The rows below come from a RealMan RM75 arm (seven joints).
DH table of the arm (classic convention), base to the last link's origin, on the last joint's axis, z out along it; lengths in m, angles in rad. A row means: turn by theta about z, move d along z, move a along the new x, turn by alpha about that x. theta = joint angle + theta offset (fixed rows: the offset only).
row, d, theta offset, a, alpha
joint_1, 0.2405, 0, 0, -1.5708
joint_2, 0, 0, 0, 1.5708
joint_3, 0.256, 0, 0, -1.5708
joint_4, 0, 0, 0, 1.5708
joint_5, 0.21, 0, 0, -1.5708
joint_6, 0, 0, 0, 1.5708
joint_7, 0.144, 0, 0, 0
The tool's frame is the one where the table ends.
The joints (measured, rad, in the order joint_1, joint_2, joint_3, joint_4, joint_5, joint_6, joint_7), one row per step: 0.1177 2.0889 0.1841 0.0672 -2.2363 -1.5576 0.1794; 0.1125 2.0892 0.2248 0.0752 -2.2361 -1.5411 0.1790; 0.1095 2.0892 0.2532 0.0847 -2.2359 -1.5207 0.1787; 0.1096 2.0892 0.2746 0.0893 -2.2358 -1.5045 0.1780; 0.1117 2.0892 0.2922 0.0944 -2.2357 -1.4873 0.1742; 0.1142 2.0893 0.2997 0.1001 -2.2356 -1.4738 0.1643; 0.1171 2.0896 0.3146 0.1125 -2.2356 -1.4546 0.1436; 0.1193 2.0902 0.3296 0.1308 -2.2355 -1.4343 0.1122; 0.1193 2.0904 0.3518 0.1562 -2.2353 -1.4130 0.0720; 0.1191 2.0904 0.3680 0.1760 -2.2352 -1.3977 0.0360; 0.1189 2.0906 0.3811 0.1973 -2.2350 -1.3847 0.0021; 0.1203 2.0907 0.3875 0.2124 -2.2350 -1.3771 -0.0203; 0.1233 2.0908 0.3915 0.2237 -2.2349 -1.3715 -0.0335; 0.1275 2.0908 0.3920 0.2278 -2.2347 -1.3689 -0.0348; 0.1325 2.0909 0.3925 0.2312 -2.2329 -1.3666 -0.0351; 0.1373 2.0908 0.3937 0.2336 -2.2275 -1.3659 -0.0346
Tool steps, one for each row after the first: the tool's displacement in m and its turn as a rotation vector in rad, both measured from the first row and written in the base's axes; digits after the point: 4 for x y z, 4 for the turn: 0.0035 0.0021 0.0023 0.0281 0.0037 -0.0363; 0.0063 0.0039 0.0029 0.0437 0.0058 -0.0668; 0.0086 0.0059 0.0036 0.0550 0.0044 -0.0884; 0.0103 0.0084 0.0037 0.0635 0.0001 -0.1057; 0.0108 0.0102 0.0029 0.0668 -0.0082 -0.1123; 0.0109 0.0130 0.0015 0.0765 -0.0210 -0.1211; 0.0098 0.0158 -0.0006 0.0884 -0.0377 -0.1262; 0.0083 0.0189 -0.0026 0.1079 -0.0554 -0.1331; 0.0069 0.0213 -0.0040 0.1237 -0.0731 -0.1354; 0.0046 0.0235 -0.0058 0.1374 -0.0868 -0.1349; 0.0022 0.0253 -0.0073 0.1450 -0.0947 -0.1307; -0.0001 0.0273 -0.0084 0.1493 -0.0973 -0.1264; -0.0015 0.0290 -0.0090 0.1490 -0.0952 -0.1228; -0.0029 0.0311 -0.0093 0.1496 -0.0923 -0.1200; -0.0038 0.0332 -0.0089 0.1540 -0.0885 -0.1197
